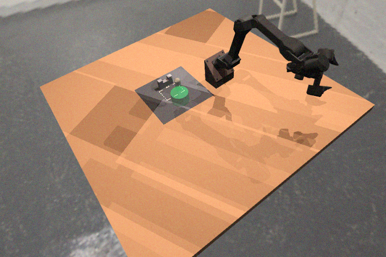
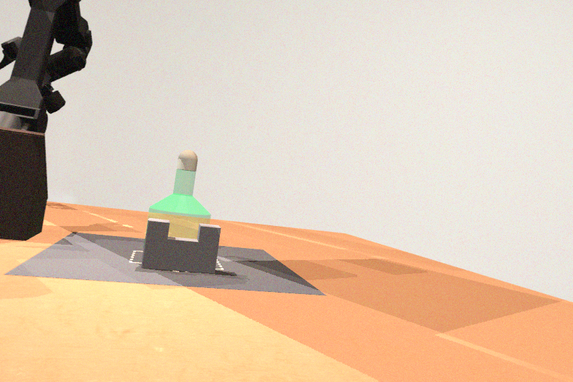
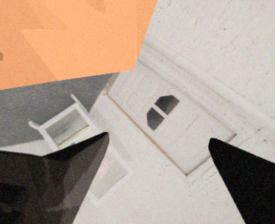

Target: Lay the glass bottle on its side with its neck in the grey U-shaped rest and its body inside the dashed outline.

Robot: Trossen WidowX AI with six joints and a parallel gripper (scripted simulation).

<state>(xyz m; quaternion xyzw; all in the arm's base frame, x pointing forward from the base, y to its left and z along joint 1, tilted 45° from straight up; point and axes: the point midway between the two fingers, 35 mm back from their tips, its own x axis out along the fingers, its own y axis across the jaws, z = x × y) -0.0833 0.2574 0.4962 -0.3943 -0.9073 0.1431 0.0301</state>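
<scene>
The green glass bottle is 35 cm ahead of my gripper tip, 59 cm to the right of it and 19 cm below it. Also, from my gripper tip: grey mat (34 cm ahead, 66 cm to the right, 27 cm below).
</scene>
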